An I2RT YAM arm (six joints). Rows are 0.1 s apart.
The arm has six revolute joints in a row. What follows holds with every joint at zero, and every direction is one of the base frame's.
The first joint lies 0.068 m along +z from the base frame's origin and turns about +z.
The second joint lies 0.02 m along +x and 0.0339 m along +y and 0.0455 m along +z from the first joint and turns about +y.
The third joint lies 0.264 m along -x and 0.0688 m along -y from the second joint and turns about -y.
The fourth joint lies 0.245 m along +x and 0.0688 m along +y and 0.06 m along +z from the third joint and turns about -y.
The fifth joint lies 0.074 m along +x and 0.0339 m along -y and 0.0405 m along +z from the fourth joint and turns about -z.
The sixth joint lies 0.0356 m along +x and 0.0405 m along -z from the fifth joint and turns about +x.
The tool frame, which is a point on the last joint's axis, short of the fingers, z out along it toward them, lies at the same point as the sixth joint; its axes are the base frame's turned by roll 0, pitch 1.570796 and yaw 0 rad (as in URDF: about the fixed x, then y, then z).
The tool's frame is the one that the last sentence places.
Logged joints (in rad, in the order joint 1, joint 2, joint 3, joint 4, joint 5, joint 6), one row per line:
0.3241, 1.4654, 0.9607, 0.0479, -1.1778, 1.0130
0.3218, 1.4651, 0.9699, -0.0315, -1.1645, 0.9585
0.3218, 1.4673, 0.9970, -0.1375, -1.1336, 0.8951
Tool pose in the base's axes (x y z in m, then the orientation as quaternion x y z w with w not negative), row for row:
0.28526, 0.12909, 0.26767, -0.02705, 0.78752, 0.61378, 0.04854
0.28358, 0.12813, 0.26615, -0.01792, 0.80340, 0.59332, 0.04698
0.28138, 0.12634, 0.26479, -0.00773, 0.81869, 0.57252, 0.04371
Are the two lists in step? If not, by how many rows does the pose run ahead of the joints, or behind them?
The pose runs 2 rows ahead of the joints: the pose in row i belongs to the joints in row i + 2.
